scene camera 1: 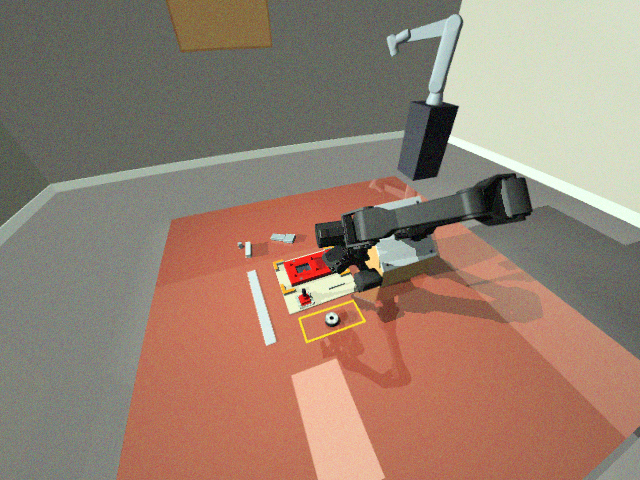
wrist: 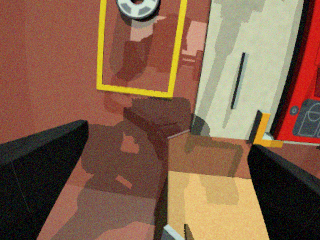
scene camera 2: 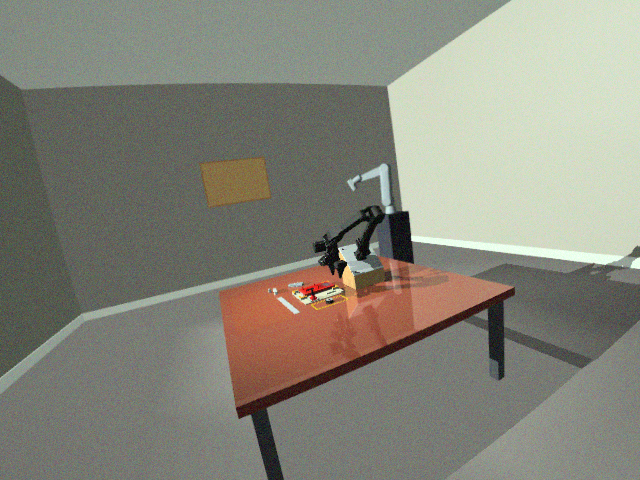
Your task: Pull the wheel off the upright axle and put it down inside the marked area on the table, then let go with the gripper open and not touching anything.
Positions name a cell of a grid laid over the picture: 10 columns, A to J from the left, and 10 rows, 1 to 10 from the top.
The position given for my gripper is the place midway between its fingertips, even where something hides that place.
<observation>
My gripper (scene camera 1: F6) is open and holds nothing. Further things: a red plate (scene camera 1: E6).
My gripper is seen too in the wrist view (wrist: F6).
</observation>
